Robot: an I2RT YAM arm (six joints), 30 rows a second.
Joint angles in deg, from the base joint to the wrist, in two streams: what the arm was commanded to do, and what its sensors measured. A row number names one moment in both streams.
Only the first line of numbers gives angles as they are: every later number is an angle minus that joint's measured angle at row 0.
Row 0, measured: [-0.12, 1.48, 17.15, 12.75, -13.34, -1.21]
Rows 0 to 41, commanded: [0.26, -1.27, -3.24, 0.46, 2.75, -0.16]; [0.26, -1.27, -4.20, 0.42, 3.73, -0.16]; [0.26, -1.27, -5.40, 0.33, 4.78, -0.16]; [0.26, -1.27, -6.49, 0.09, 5.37, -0.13]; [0.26, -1.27, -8.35, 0.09, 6.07, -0.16]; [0.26, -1.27, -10.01, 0.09, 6.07, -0.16]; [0.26, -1.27, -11.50, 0.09, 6.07, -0.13]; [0.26, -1.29, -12.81, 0.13, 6.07, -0.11]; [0.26, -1.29, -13.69, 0.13, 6.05, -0.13]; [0.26, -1.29, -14.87, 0.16, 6.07, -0.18]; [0.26, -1.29, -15.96, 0.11, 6.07, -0.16]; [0.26, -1.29, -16.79, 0.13, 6.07, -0.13]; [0.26, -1.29, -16.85, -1.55, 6.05, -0.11]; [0.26, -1.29, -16.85, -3.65, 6.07, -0.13]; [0.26, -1.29, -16.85, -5.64, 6.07, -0.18]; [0.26, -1.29, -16.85, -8.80, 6.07, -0.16]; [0.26, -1.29, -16.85, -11.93, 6.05, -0.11]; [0.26, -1.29, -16.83, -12.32, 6.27, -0.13]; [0.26, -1.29, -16.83, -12.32, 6.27, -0.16]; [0.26, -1.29, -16.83, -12.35, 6.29, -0.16]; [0.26, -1.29, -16.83, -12.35, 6.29, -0.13]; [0.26, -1.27, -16.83, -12.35, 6.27, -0.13]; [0.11, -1.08, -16.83, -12.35, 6.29, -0.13]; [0.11, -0.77, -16.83, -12.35, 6.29, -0.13]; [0.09, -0.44, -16.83, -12.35, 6.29, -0.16]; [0.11, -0.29, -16.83, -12.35, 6.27, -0.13]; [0.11, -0.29, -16.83, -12.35, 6.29, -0.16]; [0.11, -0.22, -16.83, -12.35, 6.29, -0.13]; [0.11, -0.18, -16.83, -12.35, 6.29, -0.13]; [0.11, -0.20, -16.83, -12.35, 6.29, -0.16]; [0.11, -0.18, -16.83, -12.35, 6.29, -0.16]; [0.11, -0.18, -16.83, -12.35, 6.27, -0.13]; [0.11, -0.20, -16.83, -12.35, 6.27, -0.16]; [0.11, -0.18, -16.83, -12.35, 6.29, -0.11]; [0.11, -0.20, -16.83, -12.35, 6.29, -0.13]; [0.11, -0.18, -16.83, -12.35, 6.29, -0.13]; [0.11, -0.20, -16.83, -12.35, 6.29, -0.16]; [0.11, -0.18, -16.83, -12.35, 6.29, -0.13]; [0.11, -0.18, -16.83, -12.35, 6.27, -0.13]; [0.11, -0.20, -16.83, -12.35, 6.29, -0.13]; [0.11, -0.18, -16.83, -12.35, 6.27, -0.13]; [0.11, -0.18, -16.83, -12.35, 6.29, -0.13]
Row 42, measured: [-0.02, -0.46, -16.79, -12.56, 5.50, 0.00]
